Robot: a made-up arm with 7 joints.
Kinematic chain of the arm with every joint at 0, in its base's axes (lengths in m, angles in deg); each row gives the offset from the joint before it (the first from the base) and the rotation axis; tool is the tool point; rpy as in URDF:
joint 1: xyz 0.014 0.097 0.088 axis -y
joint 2: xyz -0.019 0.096 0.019 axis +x
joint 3: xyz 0 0.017 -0.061 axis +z
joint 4: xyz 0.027 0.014 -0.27 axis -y
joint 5: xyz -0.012 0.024 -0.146 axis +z
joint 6: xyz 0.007 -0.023 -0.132 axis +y
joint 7: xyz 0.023 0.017 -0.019 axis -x
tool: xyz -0.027 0.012 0.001 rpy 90 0 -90
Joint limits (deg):
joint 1: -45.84..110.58
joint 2: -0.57..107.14
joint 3: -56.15..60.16
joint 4: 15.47..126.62
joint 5: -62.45..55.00
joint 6: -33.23..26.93
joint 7: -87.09..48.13
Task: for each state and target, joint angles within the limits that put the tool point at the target. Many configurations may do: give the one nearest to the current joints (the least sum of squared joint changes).
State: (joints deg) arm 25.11 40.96 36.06 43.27 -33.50 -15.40 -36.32
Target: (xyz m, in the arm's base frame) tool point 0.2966 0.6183 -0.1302
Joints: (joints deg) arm 21.83 31.95 32.42 54.80 -33.62 -15.86 -37.11
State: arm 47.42 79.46 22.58 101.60 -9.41 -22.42 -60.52
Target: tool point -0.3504 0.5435 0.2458
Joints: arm 84.92 100.83 54.97 74.89 -8.85 -21.48 -59.09
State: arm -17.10 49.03 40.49 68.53 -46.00 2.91 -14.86
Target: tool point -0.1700 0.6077 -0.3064
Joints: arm -34.50 27.07 45.10 30.22 -45.45 3.19 -11.07
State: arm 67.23 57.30 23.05 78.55 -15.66 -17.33 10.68
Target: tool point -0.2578 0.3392 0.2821
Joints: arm 84.76 99.53 42.06 118.59 -15.36 -19.47 11.63
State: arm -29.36 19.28 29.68 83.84 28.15 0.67 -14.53
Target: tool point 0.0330 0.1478 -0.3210
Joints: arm -43.83 -0.57 -18.47 98.18 27.87 1.29 -15.72
